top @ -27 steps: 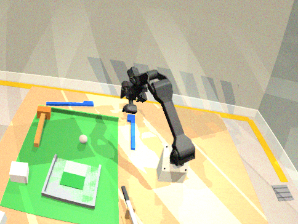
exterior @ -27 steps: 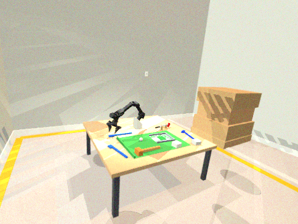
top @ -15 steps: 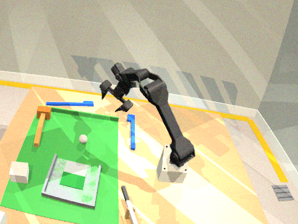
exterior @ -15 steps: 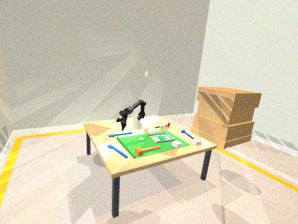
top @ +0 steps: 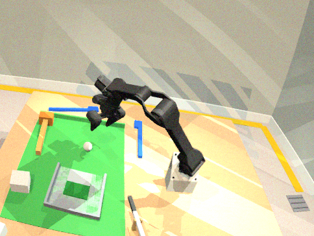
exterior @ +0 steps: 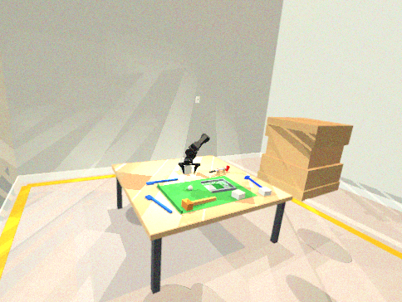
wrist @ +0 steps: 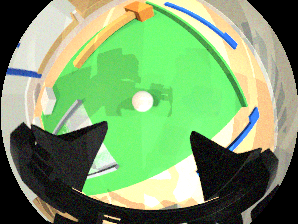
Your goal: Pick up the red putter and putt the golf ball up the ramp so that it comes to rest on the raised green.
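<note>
Now: gripper tip 450 mm to the right of the red putter, 210 mm past it and 80 mm above it. The rest, counted from my gripper tip: wooden piece 460 mm to the left, 210 mm behind, 100 mm below; then green mat 140 mm to the left, 130 mm below, 100 mm ahead; then white golf ball 110 mm below, 40 mm ahead.
</note>
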